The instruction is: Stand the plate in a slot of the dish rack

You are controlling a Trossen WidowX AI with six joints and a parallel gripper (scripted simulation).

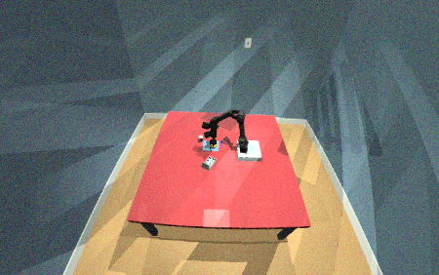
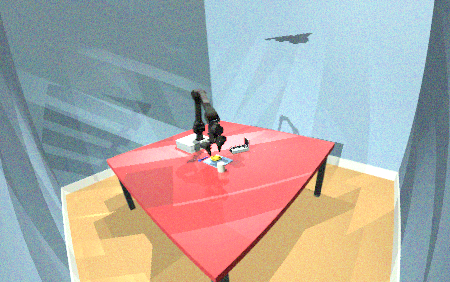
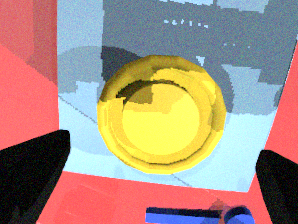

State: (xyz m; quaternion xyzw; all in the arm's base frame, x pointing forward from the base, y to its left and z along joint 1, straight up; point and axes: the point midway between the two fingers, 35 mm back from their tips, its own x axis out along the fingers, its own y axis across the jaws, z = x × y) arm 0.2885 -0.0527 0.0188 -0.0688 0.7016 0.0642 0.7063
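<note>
The yellow plate lies 3 cm below my gripper tip. Also, from my gripper tip: cup 14 cm ahead, 5 cm to the right, 2 cm below; light blue mat 2 cm ahead, 4 cm below; blue spoon 7 cm behind, 6 cm to the right, 4 cm below.
</note>
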